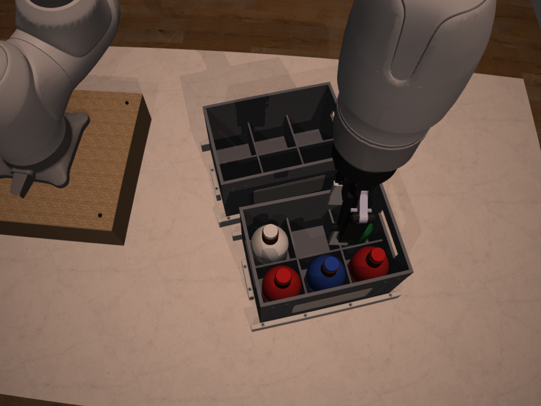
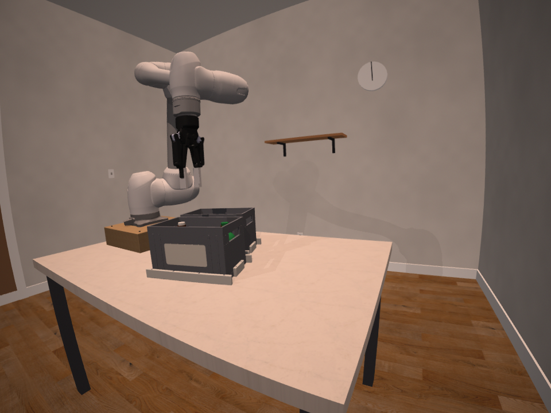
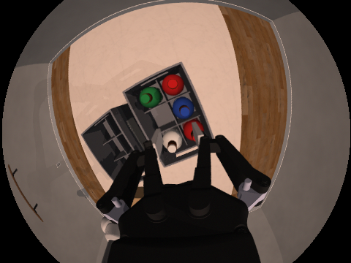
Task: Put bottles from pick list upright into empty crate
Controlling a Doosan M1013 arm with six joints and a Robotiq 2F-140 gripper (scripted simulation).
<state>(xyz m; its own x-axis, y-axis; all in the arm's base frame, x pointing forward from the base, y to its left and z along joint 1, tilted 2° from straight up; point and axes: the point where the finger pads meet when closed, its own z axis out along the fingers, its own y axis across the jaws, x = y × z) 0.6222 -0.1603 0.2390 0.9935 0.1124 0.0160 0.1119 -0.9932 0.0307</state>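
Now: hand 1 cm short of the blue bottle, 2 cm to the left of it and 23 cm above it. From my hand the other things lie so: green bottle 6 cm ahead, 8 cm to the left, 23 cm below; pick list 18 cm behind, 36 cm to the left, 32 cm below; white bottle 10 cm behind, 2 cm to the left, 23 cm below.
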